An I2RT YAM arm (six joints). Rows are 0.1 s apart.
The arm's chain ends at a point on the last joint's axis. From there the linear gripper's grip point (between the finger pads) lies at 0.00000 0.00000 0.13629 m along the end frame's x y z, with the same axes.
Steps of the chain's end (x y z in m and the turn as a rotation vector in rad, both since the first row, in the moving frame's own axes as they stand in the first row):
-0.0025 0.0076 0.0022 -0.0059 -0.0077 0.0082
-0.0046 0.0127 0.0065 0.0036 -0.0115 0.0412
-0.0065 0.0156 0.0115 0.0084 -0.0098 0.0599
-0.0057 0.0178 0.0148 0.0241 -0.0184 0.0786
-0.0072 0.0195 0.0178 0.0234 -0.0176 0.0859
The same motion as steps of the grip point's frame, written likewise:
-0.0036 0.0084 0.0022 -0.0059 -0.0077 0.0082
-0.0062 0.0122 0.0065 0.0036 -0.0115 0.0412
-0.0078 0.0144 0.0115 0.0084 -0.0098 0.0599
-0.0081 0.0144 0.0147 0.0241 -0.0184 0.0786
-0.0095 0.0162 0.0177 0.0234 -0.0176 0.0859

